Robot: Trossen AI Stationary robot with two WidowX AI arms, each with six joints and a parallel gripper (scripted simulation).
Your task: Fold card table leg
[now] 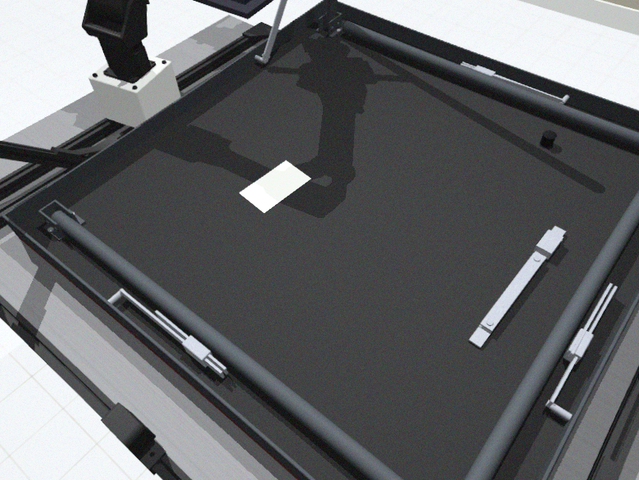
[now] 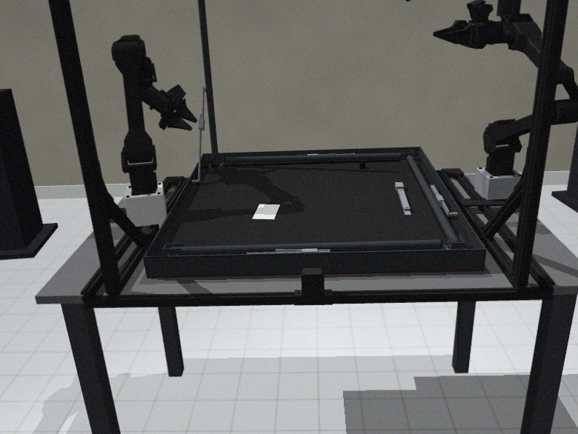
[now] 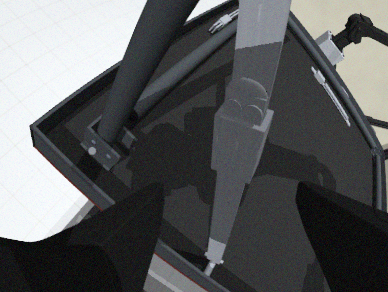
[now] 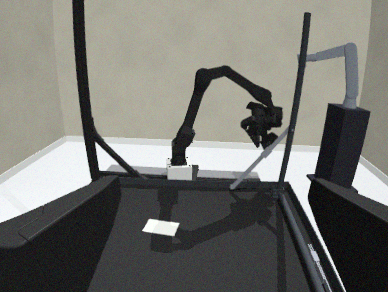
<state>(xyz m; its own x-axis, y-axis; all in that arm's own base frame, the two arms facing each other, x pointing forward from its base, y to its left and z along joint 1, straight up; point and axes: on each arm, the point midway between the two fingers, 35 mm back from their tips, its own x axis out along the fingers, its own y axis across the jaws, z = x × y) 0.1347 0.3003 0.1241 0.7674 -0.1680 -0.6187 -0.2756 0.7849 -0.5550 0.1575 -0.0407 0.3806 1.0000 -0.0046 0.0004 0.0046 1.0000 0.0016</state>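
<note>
Now: the lock sleeve 50 mm to the right of my left hand and 20 mm below it. The rest, counted from my left hand: small black knob: 570 mm to the right, 170 mm below, 60 mm behind; white label: 360 mm behind, 240 mm to the right, 190 mm below; card table: 370 mm to the right, 300 mm behind, 200 mm below.
</note>
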